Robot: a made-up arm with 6 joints. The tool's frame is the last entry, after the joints. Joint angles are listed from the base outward. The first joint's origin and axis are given. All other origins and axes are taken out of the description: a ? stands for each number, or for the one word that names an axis. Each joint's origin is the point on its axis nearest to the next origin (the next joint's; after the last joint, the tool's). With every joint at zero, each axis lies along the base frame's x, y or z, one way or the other. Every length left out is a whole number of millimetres.
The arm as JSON. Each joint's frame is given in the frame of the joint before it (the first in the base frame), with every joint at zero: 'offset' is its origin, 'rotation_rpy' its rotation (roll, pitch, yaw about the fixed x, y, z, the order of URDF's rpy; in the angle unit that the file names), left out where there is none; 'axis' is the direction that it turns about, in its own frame. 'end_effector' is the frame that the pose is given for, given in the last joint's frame.
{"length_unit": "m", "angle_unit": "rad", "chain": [
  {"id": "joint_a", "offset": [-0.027, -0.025, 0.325], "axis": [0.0, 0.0, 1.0]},
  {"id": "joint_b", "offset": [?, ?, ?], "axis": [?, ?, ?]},
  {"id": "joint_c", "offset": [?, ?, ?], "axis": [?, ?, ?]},
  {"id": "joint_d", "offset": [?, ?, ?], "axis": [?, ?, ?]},
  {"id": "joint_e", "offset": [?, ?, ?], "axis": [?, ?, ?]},
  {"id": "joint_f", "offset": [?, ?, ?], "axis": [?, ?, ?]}
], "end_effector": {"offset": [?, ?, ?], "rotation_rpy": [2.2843, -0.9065, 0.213]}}
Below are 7 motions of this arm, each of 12 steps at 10 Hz.
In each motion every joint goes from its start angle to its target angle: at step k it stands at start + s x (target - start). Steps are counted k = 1, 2, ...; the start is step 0. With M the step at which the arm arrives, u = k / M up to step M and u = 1 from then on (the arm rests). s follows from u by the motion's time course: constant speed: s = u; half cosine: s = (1 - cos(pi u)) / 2; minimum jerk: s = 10 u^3 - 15 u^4 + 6 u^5.
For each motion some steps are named. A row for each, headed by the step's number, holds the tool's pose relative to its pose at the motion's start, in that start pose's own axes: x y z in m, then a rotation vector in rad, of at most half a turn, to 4 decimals.
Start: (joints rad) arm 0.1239 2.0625 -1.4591 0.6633 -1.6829 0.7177
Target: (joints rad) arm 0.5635 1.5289 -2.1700 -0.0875 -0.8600 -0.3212
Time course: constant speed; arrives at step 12
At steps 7, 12:
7: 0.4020 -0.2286 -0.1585 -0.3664 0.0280 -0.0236
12: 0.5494 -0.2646 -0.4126 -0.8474 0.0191 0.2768

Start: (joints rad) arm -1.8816 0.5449 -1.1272 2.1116 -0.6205 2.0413
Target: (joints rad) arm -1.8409 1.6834 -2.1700 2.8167 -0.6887 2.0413
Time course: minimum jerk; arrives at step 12
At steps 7, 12:
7: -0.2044 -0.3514 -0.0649 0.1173 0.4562 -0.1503
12: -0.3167 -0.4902 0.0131 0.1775 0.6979 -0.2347

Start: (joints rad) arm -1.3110 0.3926 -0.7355 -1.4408 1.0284 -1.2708
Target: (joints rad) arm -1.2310 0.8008 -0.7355 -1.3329 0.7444 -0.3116
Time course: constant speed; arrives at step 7
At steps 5, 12:
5: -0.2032 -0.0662 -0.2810 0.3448 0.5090 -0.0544
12: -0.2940 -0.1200 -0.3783 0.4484 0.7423 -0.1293

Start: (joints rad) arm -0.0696 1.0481 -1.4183 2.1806 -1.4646 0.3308
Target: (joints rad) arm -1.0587 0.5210 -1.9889 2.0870 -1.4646 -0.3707
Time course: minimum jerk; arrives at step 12
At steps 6, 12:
6: -0.0233 -0.4726 0.1076 -0.2305 -0.3489 -0.5988
12: -0.3859 -0.7041 0.1955 -0.4963 -0.7056 -1.1827

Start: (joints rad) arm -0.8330 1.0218 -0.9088 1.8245 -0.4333 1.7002
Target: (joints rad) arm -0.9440 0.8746 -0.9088 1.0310 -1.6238 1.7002
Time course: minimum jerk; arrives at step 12
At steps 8, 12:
8: 0.0877 -0.2168 0.1902 -0.6773 -0.3953 -0.8812
12: 0.0645 -0.2547 0.2577 -0.7503 -0.5190 -1.1760

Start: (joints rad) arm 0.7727 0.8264 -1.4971 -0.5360 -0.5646 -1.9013
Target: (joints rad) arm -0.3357 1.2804 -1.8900 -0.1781 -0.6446 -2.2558
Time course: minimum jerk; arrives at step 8
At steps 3, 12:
3: -0.0813 0.0071 0.0475 -0.0157 -0.0009 0.2710
12: -0.1939 -0.0656 0.2028 -0.0354 -0.0133 0.9668

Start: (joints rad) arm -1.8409 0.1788 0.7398 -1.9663 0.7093 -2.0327
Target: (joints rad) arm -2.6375 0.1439 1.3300 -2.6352 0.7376 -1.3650
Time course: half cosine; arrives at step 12
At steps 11, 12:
11: -0.2575 0.0275 -0.6260 -0.6352 -0.1150 0.1759
12: -0.2636 0.0229 -0.6363 -0.6428 -0.1152 0.1821

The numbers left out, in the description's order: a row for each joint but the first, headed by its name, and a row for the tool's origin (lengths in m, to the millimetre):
joint_b: xyz 0.026 0.02 0.0, axis 0.0 1.0 0.0
joint_c: xyz 0.018 0.0 0.508, axis 0.0 1.0 0.0
joint_d: xyz 0.003 0.0 0.612, axis 0.0 0.0 1.0
joint_e: xyz -0.024 0.024 0.0, axis 0.0 1.0 0.0
joint_f: xyz -0.015 0.0 0.215, axis 0.0 0.0 1.0
tool: xyz 0.006 0.004 0.0

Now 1 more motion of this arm.
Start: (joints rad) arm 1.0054 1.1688 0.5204 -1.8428 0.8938 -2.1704
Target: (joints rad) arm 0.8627 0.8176 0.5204 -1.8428 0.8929 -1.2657
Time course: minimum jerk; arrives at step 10
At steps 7, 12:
7: 0.1665 -0.2875 -0.2105 0.6204 0.4539 -0.6099
12: 0.1852 -0.3481 -0.2527 0.7446 0.5174 -0.7386

